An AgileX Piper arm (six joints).
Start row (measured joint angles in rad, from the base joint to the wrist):
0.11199 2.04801 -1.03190 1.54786 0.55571 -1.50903
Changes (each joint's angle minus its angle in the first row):
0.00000 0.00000 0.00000 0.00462 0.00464 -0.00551
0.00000 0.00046 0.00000 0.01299 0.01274 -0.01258
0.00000 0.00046 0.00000 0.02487 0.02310 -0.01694
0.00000 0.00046 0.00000 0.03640 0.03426 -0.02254
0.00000 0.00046 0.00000 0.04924 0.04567 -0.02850
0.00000 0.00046 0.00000 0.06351 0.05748 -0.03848
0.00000 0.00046 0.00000 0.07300 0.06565 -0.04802
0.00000 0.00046 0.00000 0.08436 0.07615 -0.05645
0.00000 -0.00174 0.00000 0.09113 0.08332 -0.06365
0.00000 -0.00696 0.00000 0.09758 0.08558 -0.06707
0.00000 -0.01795 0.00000 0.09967 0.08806 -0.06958
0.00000 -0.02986 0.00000 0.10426 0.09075 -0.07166
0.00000 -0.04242 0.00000 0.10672 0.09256 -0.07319
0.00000 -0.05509 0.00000 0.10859 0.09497 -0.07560
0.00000 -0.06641 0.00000 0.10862 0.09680 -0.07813
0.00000 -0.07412 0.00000 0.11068 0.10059 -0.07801
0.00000 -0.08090 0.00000 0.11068 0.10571 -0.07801
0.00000 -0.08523 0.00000 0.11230 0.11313 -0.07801
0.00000 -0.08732 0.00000 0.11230 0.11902 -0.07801
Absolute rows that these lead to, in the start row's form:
0.11199 2.04801 -1.03190 1.55248 0.56035 -1.51454
0.11199 2.04847 -1.03190 1.56085 0.56845 -1.52161
0.11199 2.04847 -1.03190 1.57273 0.57881 -1.52597
0.11199 2.04847 -1.03190 1.58426 0.58997 -1.53157
0.11199 2.04847 -1.03190 1.59710 0.60138 -1.53753
0.11199 2.04847 -1.03190 1.61137 0.61319 -1.54751
0.11199 2.04847 -1.03190 1.62086 0.62136 -1.55705
0.11199 2.04847 -1.03190 1.63222 0.63186 -1.56548
0.11199 2.04627 -1.03190 1.63899 0.63903 -1.57268
0.11199 2.04105 -1.03190 1.64544 0.64129 -1.57610
0.11199 2.03006 -1.03190 1.64753 0.64377 -1.57861
0.11199 2.01815 -1.03190 1.65212 0.64646 -1.58069
0.11199 2.00559 -1.03190 1.65458 0.64827 -1.58222
0.11199 1.99292 -1.03190 1.65645 0.65068 -1.58463
0.11199 1.98160 -1.03190 1.65648 0.65251 -1.58716
0.11199 1.97389 -1.03190 1.65854 0.65630 -1.58704
0.11199 1.96711 -1.03190 1.65854 0.66142 -1.58704
0.11199 1.96278 -1.03190 1.66016 0.66884 -1.58704
0.11199 1.96069 -1.03190 1.66016 0.67473 -1.58704

